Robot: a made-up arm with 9 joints. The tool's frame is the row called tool. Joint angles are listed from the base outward.
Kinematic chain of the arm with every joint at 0, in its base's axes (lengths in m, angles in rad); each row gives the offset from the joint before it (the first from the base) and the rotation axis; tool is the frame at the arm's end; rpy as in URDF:
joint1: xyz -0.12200 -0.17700 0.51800 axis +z
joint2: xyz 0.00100 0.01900 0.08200 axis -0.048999 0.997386 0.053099
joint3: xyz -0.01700 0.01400 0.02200 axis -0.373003 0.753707 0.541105
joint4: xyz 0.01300 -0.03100 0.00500 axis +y
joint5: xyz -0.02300 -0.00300 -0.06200 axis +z
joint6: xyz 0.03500 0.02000 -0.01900 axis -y
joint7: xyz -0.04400 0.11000 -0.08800 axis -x
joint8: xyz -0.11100 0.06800 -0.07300 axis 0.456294 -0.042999 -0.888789
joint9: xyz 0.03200 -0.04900 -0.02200 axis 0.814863 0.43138 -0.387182
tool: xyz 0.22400 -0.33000 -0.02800 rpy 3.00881 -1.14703 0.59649
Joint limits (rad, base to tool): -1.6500..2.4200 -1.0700..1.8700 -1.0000..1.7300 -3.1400..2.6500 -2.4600..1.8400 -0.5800..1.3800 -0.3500..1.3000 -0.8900..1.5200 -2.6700..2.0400
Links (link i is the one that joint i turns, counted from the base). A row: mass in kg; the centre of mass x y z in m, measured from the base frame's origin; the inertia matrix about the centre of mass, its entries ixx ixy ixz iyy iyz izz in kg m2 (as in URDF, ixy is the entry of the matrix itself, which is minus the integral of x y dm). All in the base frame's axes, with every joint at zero. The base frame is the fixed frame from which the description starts. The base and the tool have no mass.
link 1: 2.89; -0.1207 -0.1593 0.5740; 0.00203 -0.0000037 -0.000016 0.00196 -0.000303 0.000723
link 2: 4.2; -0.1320 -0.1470 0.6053; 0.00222 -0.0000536 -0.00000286 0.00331 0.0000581 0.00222
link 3: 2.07; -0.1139 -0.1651 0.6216; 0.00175 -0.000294 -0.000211 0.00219 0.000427 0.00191
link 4: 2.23; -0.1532 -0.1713 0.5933; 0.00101 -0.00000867 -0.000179 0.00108 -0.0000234 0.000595
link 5: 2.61; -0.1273 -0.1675 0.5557; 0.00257 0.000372 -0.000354 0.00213 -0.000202 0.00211
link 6: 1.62; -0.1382 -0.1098 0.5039; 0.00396 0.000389 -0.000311 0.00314 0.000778 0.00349
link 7: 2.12; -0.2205 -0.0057 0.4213; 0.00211 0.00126 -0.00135 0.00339 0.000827 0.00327
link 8: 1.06; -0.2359 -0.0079 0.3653; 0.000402 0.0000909 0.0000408 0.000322 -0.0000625 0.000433
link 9: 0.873; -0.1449 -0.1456 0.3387; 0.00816 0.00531 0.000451 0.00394 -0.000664 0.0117
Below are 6 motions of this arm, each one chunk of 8 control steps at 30 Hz.
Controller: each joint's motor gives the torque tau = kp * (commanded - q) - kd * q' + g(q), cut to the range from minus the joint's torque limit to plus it. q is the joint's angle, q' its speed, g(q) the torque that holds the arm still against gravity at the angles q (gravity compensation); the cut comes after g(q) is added. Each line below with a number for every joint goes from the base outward.
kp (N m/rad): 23 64 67 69 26 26 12 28 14
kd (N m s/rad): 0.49 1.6 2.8 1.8 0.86 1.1 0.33 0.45 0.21
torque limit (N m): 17 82 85 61 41 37 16 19 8
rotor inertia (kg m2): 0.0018 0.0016 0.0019 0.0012 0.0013 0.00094 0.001 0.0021 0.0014
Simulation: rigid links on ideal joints. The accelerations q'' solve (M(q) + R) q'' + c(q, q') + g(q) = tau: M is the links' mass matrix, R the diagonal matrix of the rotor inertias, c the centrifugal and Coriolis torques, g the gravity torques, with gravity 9.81 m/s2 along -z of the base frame. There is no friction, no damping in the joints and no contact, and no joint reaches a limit. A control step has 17 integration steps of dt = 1/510 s. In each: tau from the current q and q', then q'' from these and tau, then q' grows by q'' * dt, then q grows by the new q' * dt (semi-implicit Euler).
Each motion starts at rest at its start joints. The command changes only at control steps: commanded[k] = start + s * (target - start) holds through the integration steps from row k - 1 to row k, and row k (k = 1, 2, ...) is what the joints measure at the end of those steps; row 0 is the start. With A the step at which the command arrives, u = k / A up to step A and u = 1 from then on. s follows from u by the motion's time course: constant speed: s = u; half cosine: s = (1 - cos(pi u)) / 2; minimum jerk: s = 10 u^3 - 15 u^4 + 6 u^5; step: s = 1 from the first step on.
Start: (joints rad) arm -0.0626 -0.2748 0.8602 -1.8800 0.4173 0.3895 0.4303 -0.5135 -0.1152
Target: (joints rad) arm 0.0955 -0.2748 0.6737 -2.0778 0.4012 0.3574 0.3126 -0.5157 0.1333
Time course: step
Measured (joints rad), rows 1 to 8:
1: -0.0126 -0.2219 0.8012 -1.9563 0.4994 0.3166 0.3833 -0.5176 -0.0252
2: 0.0359 -0.2305 0.7625 -1.9947 0.5323 0.2620 0.3036 -0.5370 0.1123
3: 0.0499 -0.2365 0.7376 -2.0173 0.5086 0.2515 0.2290 -0.5310 0.1901
4: 0.0523 -0.2371 0.7212 -2.0317 0.4616 0.2655 0.2015 -0.5101 0.2211
5: 0.0610 -0.2401 0.7088 -2.0435 0.4192 0.2861 0.2217 -0.4898 0.2273
6: 0.0757 -0.2488 0.6969 -2.0562 0.3905 0.3084 0.2631 -0.4793 0.2153
7: 0.0909 -0.2624 0.6844 -2.0708 0.3750 0.3326 0.3017 -0.4824 0.1890
8: 0.1031 -0.2788 0.6711 -2.0866 0.3695 0.3591 0.3271 -0.4970 0.1558

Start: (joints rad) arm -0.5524 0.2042 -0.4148 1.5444 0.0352 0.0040 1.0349 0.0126 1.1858
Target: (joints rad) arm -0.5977 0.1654 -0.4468 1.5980 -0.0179 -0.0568 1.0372 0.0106 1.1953
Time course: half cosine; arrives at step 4
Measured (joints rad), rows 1 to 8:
1: -0.5522 0.1990 -0.4173 1.5498 0.0324 0.0010 1.0355 0.0119 1.1861
2: -0.5520 0.1847 -0.4247 1.5641 0.0235 -0.0092 1.0378 0.0105 1.1872
3: -0.5530 0.1679 -0.4344 1.5805 0.0103 -0.0248 1.0422 0.0097 1.1896
4: -0.5567 0.1585 -0.4414 1.5899 -0.0020 -0.0383 1.0479 0.0103 1.1923
5: -0.5635 0.1579 -0.4441 1.5926 -0.0109 -0.0458 1.0527 0.0109 1.1935
6: -0.5727 0.1603 -0.4448 1.5944 -0.0170 -0.0499 1.0548 0.0106 1.1924
7: -0.5832 0.1632 -0.4449 1.5962 -0.0202 -0.0532 1.0540 0.0098 1.1904
8: -0.5943 0.1659 -0.4451 1.5980 -0.0209 -0.0566 1.0509 0.0092 1.1896

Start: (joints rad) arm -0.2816 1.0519 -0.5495 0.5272 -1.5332 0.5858 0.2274 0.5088 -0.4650
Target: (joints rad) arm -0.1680 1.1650 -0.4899 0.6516 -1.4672 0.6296 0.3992 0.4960 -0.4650
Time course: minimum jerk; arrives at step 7
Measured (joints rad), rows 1 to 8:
1: -0.2807 1.0521 -0.5499 0.5276 -1.5323 0.5859 0.2280 0.5092 -0.4649
2: -0.2752 1.0534 -0.5522 0.5301 -1.5262 0.5860 0.2319 0.5113 -0.4641
3: -0.2617 1.0570 -0.5557 0.5365 -1.5108 0.5860 0.2412 0.5142 -0.4609
4: -0.2409 1.0643 -0.5582 0.5478 -1.4858 0.5861 0.2544 0.5146 -0.4550
5: -0.2184 1.0760 -0.5567 0.5640 -1.4565 0.5875 0.2681 0.5098 -0.4483
6: -0.2006 1.0919 -0.5493 0.5835 -1.4317 0.5914 0.2808 0.5006 -0.4439
7: -0.1909 1.1110 -0.5366 0.6043 -1.4194 0.5973 0.2955 0.4916 -0.4440
8: -0.1873 1.1318 -0.5216 0.6249 -1.4211 0.6043 0.3184 0.4885 -0.4479

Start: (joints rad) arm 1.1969 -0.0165 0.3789 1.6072 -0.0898 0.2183 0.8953 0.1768 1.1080
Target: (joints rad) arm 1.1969 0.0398 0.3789 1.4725 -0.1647 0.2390 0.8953 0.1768 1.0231
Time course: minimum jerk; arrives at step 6
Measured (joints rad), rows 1 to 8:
1: 1.1965 -0.0142 0.3792 1.6043 -0.0905 0.2179 0.8943 0.1773 1.1065
2: 1.1942 -0.0023 0.3807 1.5894 -0.0945 0.2157 0.8896 0.1796 1.0980
3: 1.1893 0.0191 0.3837 1.5617 -0.1046 0.2121 0.8822 0.1823 1.0802
4: 1.1829 0.0417 0.3872 1.5299 -0.1202 0.2087 0.8783 0.1833 1.0571
5: 1.1769 0.0553 0.3892 1.5051 -0.1376 0.2070 0.8837 0.1818 1.0357
6: 1.1736 0.0562 0.3886 1.4923 -0.1521 0.2084 0.8979 0.1782 1.0208
7: 1.1733 0.0513 0.3861 1.4849 -0.1620 0.2124 0.9131 0.1749 1.0110
8: 1.1763 0.0455 0.3830 1.4789 -0.1676 0.2188 0.9229 0.1723 1.0049

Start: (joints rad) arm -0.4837 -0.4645 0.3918 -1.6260 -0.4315 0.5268 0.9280 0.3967 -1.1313
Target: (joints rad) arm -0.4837 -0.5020 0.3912 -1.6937 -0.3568 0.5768 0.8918 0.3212 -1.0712
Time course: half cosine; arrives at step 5
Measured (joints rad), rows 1 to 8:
1: -0.4853 -0.4648 0.3930 -1.6286 -0.4270 0.5271 0.9285 0.3910 -1.1260
2: -0.4905 -0.4667 0.3965 -1.6366 -0.4112 0.5280 0.9280 0.3734 -1.1104
3: -0.4983 -0.4711 0.4013 -1.6491 -0.3854 0.5303 0.9234 0.3489 -1.0904
4: -0.5052 -0.4769 0.4053 -1.6625 -0.3590 0.5352 0.9143 0.3286 -1.0757
5: -0.5075 -0.4828 0.4064 -1.6725 -0.3430 0.5427 0.9038 0.3206 -1.0718
6: -0.5040 -0.4877 0.4046 -1.6788 -0.3402 0.5514 0.8968 0.3222 -1.0735
7: -0.4972 -0.4924 0.4012 -1.6839 -0.3445 0.5598 0.8943 0.3241 -1.0723
8: -0.4894 -0.4974 0.3971 -1.6891 -0.3505 0.5672 0.8925 0.3237 -1.0688

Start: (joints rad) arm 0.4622 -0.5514 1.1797 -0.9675 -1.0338 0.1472 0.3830 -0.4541 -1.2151
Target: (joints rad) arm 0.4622 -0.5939 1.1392 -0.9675 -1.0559 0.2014 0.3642 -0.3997 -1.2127
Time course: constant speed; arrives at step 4
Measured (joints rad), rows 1 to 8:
1: 0.4655 -0.5541 1.1774 -0.9639 -1.0337 0.1481 0.3846 -0.4468 -1.2195
2: 0.4709 -0.5593 1.1740 -0.9594 -1.0309 0.1526 0.3865 -0.4326 -1.2235
3: 0.4767 -0.5656 1.1700 -0.9553 -1.0267 0.1603 0.3860 -0.4164 -1.2239
4: 0.4818 -0.5724 1.1649 -0.9519 -1.0240 0.1694 0.3823 -0.4003 -1.2222
5: 0.4826 -0.5772 1.1608 -0.9534 -1.0242 0.1776 0.3752 -0.3925 -1.2153
6: 0.4807 -0.5807 1.1563 -0.9570 -1.0298 0.1827 0.3671 -0.3924 -1.2088
7: 0.4774 -0.5843 1.1511 -0.9615 -1.0388 0.1856 0.3612 -0.3949 -1.2066
8: 0.4737 -0.5889 1.1455 -0.9662 -1.0478 0.1890 0.3582 -0.3978 -1.2076

